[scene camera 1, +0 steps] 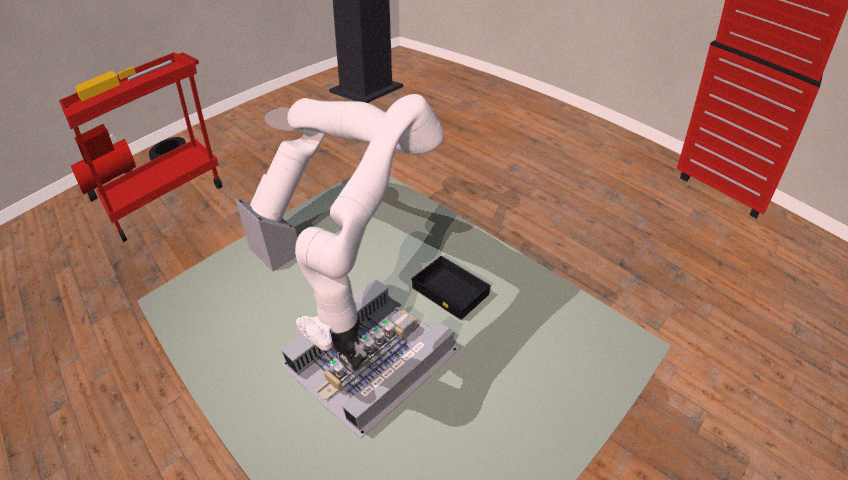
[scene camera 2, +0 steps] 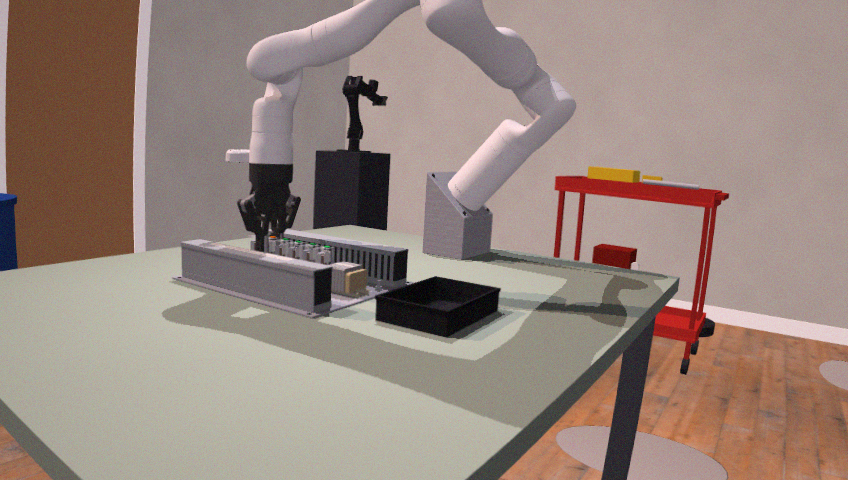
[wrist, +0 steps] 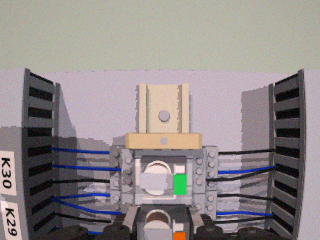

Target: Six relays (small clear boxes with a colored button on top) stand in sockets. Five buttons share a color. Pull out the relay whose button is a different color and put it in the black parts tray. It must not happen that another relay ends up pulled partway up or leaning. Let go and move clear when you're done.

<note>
I see my gripper and a black parts tray.
My gripper also shows in scene camera 1.
</note>
